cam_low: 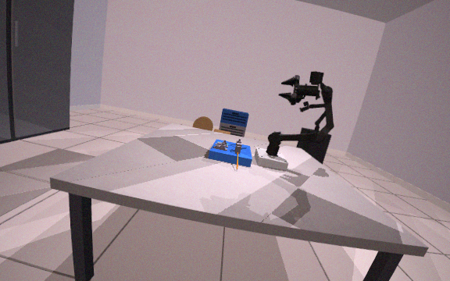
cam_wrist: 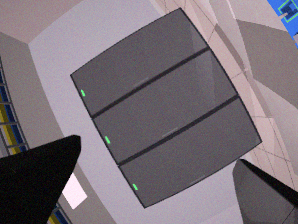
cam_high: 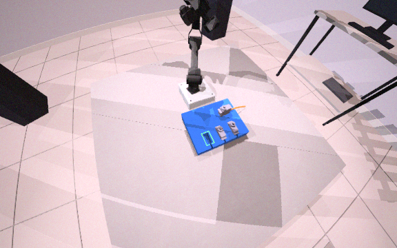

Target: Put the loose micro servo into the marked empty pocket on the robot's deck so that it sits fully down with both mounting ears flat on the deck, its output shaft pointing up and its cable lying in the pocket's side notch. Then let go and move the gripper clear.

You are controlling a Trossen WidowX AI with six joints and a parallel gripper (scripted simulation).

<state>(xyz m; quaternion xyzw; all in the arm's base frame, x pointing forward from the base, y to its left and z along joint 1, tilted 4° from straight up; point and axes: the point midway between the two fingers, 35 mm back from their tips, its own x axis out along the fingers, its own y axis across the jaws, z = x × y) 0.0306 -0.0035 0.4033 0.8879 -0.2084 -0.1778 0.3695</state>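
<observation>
My gripper tip is 16 cm short of the blue deck, 3 cm to the left of it and 43 cm above it.
</observation>
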